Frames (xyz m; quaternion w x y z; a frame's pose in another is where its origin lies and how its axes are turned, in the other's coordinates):
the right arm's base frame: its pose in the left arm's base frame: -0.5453 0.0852 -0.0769 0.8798 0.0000 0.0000 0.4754
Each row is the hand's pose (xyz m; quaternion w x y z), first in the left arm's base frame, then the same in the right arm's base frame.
Working: the left arm's base frame: its pose in the right arm's base frame: 0.2276 -0.5028 0.0769 0.8798 0.0000 0.0000 -0.4754

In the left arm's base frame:
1: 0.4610 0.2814 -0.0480 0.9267 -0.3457 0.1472 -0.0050
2: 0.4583 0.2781 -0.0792 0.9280 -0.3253 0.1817 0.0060
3: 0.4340 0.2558 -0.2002 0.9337 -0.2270 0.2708 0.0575
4: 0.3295 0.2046 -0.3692 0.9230 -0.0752 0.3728 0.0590
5: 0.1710 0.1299 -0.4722 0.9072 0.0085 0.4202 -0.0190
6: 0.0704 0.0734 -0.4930 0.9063 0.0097 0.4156 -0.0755
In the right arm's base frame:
1: 0.7156 -0.7342 0.0289 0.8129 -0.2342 0.2938 -0.4449
2: 0.7113 -0.7338 -0.0023 0.8193 -0.1998 0.3145 -0.4359
3: 0.6794 -0.7257 -0.1233 0.8488 -0.0710 0.3462 -0.3933
4: 0.5793 -0.6663 -0.2923 0.8401 0.1111 0.3637 -0.3869
5: 0.4299 -0.5747 -0.3953 0.7891 0.2072 0.3656 -0.4480
6: 0.3275 -0.5215 -0.4161 0.7615 0.2061 0.3610 -0.4973

